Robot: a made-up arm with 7 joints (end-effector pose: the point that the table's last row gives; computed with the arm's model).
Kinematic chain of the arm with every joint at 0, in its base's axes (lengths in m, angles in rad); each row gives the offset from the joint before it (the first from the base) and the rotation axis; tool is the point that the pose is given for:
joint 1: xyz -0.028 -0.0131 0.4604 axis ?
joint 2: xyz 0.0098 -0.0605 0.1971 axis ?
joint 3: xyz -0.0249 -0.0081 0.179 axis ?
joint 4: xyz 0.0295 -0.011 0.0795 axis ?
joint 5: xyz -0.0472 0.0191 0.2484 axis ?
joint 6: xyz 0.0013 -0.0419 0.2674 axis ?
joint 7: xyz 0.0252 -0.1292 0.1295 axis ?
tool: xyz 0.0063 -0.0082 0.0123
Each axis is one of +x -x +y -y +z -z.
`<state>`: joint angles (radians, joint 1 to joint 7).
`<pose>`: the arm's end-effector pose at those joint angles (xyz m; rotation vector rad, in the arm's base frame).
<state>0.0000 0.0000 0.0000 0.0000 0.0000 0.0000 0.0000</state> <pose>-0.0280 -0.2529 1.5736 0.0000 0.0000 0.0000</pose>
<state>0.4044 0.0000 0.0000 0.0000 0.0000 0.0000 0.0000</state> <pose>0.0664 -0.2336 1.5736 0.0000 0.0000 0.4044</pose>
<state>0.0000 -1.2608 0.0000 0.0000 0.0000 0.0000 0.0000</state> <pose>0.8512 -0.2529 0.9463 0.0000 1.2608 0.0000</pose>
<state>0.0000 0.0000 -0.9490 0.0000 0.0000 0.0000 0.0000</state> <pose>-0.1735 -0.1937 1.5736 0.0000 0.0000 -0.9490</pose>
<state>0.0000 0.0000 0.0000 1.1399 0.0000 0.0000 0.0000</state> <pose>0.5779 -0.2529 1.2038 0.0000 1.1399 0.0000</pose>
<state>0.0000 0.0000 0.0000 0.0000 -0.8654 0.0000 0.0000</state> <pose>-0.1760 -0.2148 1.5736 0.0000 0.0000 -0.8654</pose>
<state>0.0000 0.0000 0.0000 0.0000 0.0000 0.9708 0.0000</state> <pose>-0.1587 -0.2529 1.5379 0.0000 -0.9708 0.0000</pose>
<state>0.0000 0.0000 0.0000 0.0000 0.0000 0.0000 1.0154</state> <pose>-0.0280 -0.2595 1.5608 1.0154 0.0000 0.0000</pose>
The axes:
joint 1: +z
joint 2: -y
joint 3: +z
joint 4: +y
joint 5: +z
joint 6: -y
joint 7: +x

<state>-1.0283 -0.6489 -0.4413 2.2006 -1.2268 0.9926 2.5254</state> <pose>-0.0371 -0.6334 0.3811 1.0354 0.2352 -2.6117</pose>
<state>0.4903 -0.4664 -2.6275 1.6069 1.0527 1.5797 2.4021</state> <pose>-0.3323 -0.3987 1.1037 1.4228 -2.4499 0.3596</pose>
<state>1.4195 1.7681 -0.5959 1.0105 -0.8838 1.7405 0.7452</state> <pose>0.1057 -0.8367 0.7444 1.5629 -1.5486 0.0271</pose>
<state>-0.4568 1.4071 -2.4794 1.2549 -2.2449 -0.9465 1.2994</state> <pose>-0.8557 -0.0384 0.3878 -0.6068 -0.8857 0.8200</pose>
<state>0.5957 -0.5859 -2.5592 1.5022 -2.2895 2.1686 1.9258</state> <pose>0.2308 -0.4644 1.1683 -0.6268 0.6297 -1.4900</pose>
